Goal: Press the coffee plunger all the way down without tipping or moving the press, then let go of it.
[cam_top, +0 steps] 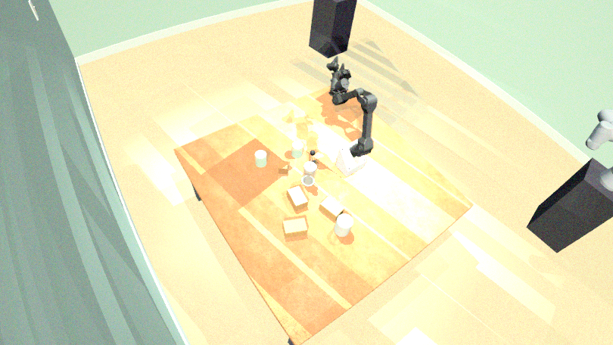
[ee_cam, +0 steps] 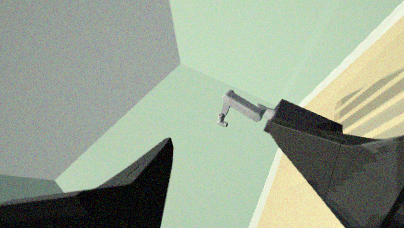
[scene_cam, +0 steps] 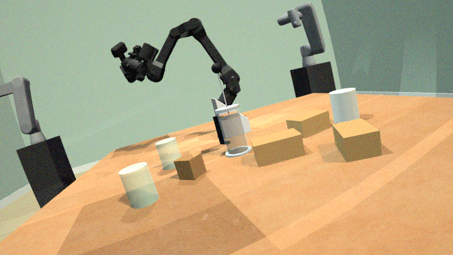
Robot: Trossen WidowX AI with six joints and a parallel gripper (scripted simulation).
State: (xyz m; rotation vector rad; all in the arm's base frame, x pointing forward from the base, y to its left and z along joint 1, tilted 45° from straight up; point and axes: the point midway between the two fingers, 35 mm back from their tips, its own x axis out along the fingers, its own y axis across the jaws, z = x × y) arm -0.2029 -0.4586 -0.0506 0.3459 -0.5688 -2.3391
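Right now my gripper tip is 47 cm short of the coffee press, 31 cm to the right of it and 32 cm above it. Round my gripper tip: brown cube 55 cm ahead, 18 cm to the left, 41 cm below.
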